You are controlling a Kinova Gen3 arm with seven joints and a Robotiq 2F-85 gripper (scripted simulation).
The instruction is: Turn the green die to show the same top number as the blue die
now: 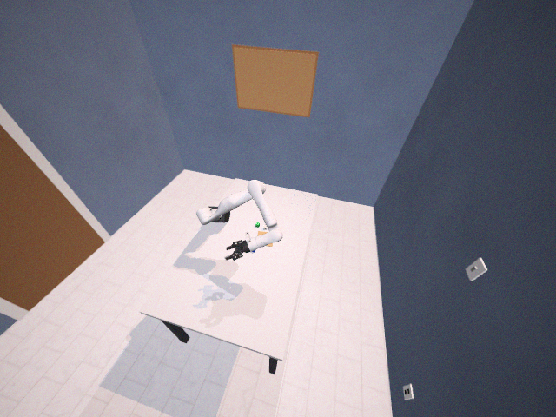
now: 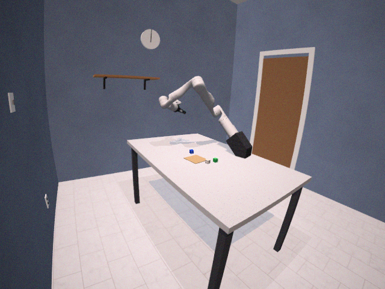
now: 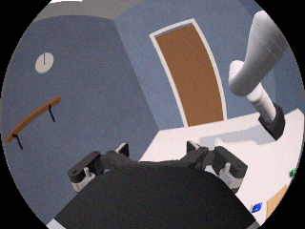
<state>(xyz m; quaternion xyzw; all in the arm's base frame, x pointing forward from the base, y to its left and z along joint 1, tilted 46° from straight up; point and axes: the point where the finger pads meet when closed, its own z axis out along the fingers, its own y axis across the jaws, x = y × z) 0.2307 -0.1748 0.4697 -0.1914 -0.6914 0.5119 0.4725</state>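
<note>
My gripper is now 40 cm to the right of the tan mat, 33 cm above it and 15 cm short of it. The rest, counted from my hand: white die: 51 cm to the left, 32 cm below, 13 cm ahead; then green die: 53 cm to the left, 32 cm below, 6 cm ahead; then blue die: 32 cm below, 27 cm to the left, 8 cm ahead.
</note>
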